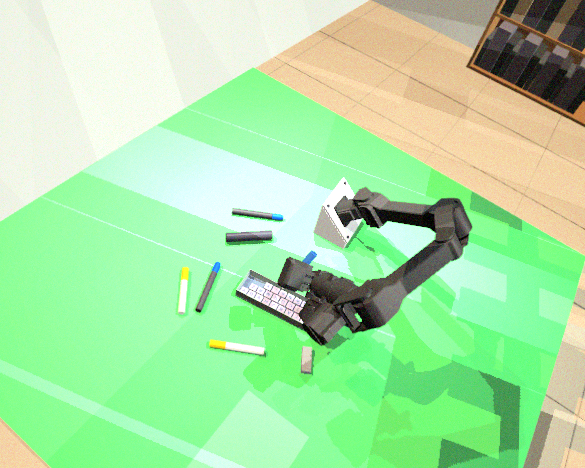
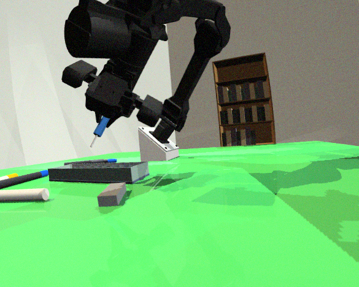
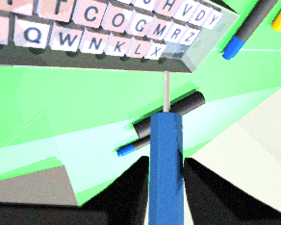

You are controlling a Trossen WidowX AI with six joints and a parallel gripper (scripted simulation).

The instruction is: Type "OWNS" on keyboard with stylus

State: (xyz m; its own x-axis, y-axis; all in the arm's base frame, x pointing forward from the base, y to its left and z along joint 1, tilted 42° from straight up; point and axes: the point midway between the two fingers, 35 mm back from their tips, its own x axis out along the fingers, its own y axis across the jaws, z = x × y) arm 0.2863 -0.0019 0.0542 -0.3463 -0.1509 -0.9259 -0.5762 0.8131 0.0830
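Right now the grey stylus tip is 2 cm ahead of my gripper tip, 1 cm to the right of it and 4 cm below it. Also, from my gripper tip: grey block: 11 cm ahead, 12 cm to the left, 10 cm below; blue stylus: 1 cm ahead, 1 cm below.
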